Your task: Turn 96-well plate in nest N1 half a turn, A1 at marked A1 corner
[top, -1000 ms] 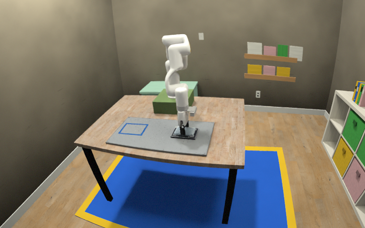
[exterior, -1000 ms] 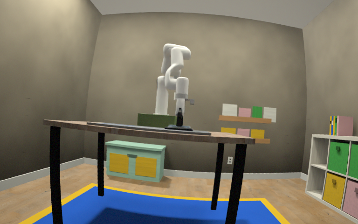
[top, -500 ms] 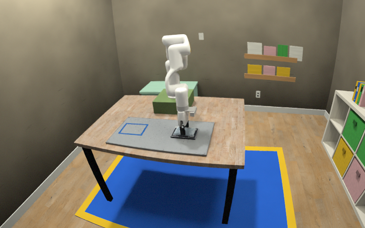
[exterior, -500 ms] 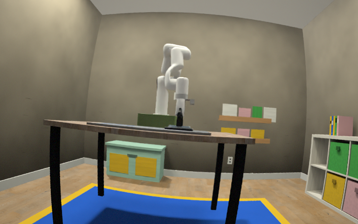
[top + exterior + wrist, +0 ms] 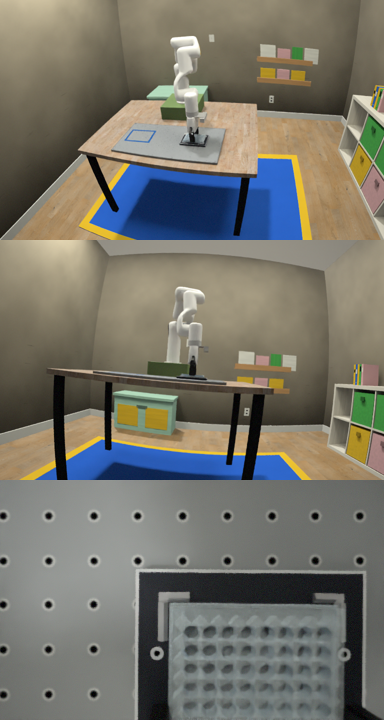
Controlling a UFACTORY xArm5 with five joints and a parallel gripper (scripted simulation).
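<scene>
The 96-well plate lies 10 mm below my hand. Also, from my hand: black plate nest N1: 30 mm below.
</scene>
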